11 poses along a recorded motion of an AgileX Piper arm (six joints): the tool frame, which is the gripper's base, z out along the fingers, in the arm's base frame.
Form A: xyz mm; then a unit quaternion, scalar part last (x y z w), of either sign.
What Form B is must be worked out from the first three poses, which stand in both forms.
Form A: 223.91 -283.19 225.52 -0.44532 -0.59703 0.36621 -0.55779
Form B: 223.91 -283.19 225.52 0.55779 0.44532 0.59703 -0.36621
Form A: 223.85 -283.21 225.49 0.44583 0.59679 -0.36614 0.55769
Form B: 223.85 -283.21 225.49 0.55769 0.44583 0.59679 -0.36614
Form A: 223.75 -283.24 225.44 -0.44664 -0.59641 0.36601 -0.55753
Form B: 223.75 -283.24 225.44 0.55753 0.44664 0.59641 -0.36601
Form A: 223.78 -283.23 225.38 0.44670 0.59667 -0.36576 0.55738
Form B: 223.78 -283.23 225.38 0.55738 0.44670 0.59667 -0.36576
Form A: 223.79 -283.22 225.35 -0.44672 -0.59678 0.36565 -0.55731
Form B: 223.79 -283.22 225.35 0.55731 0.44672 0.59678 -0.36565
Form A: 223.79 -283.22 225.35 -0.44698 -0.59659 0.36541 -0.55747
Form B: 223.79 -283.22 225.35 0.55747 0.44698 0.59659 -0.36541
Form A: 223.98 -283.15 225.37 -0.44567 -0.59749 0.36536 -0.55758
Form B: 223.98 -283.15 225.37 0.55758 0.44567 0.59749 -0.36536
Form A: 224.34 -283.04 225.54 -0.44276 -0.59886 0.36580 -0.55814
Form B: 224.34 -283.04 225.54 0.55814 0.44276 0.59886 -0.36580
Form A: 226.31 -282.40 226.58 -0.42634 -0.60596 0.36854 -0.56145
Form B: 226.31 -282.40 226.58 0.56145 0.42634 0.60596 -0.36854
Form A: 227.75 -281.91 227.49 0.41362 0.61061 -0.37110 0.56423
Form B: 227.75 -281.91 227.49 0.56423 0.41362 0.61061 -0.37110
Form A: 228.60 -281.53 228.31 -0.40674 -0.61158 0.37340 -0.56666
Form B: 228.60 -281.53 228.31 0.56666 0.40674 0.61158 -0.37340
